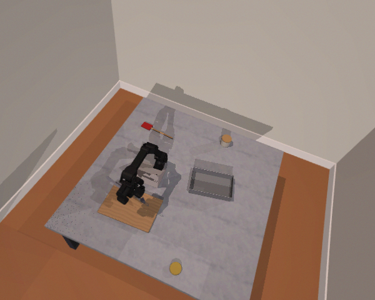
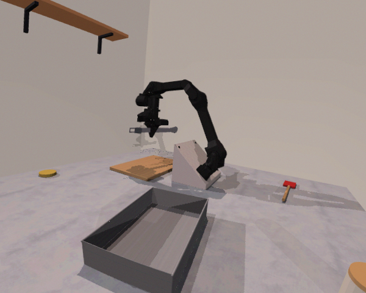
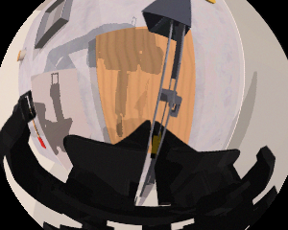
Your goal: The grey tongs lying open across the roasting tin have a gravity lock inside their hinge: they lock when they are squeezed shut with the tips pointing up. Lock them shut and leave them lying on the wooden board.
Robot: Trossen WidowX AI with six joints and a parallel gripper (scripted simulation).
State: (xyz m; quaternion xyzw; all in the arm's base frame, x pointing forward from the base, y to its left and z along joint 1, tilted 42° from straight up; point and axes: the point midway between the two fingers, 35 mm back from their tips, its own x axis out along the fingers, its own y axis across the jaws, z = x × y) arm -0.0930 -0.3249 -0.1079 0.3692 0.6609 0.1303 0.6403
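My gripper tip is 1 cm past the wooden board and 15 cm above it. The rest, counted from my gripper tip: yellow disc (38 cm ahead, 30 cm to the right, 15 cm below); then cork-lidded jar (53 cm ahead, 75 cm to the left, 13 cm below); then roasting tin (49 cm ahead, 32 cm to the left, 13 cm below).
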